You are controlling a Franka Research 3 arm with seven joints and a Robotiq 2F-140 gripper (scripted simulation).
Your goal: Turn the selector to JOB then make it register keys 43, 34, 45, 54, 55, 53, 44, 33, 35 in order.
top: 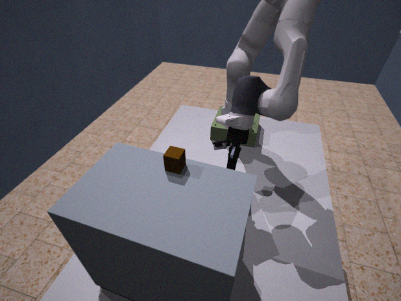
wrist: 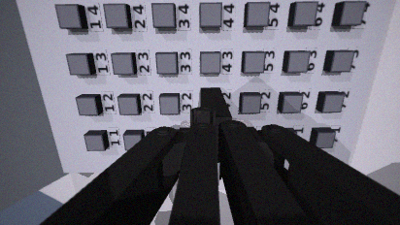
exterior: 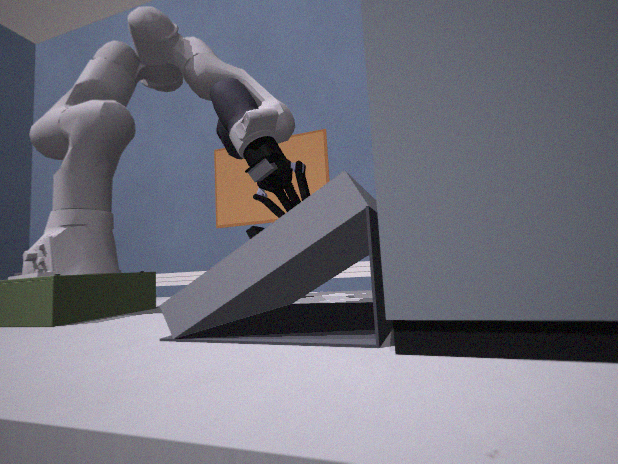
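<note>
The key 43 lies 30 mm to the right of my hand, 30 mm below it and 20 mm ahead of it. Round my hand: key 53: 50 mm below, 30 mm to the right, 10 mm behind; then key 33: 50 mm ahead, 30 mm to the right, 20 mm below; then key 44: 70 mm to the right, 30 mm below, 20 mm ahead.
</note>
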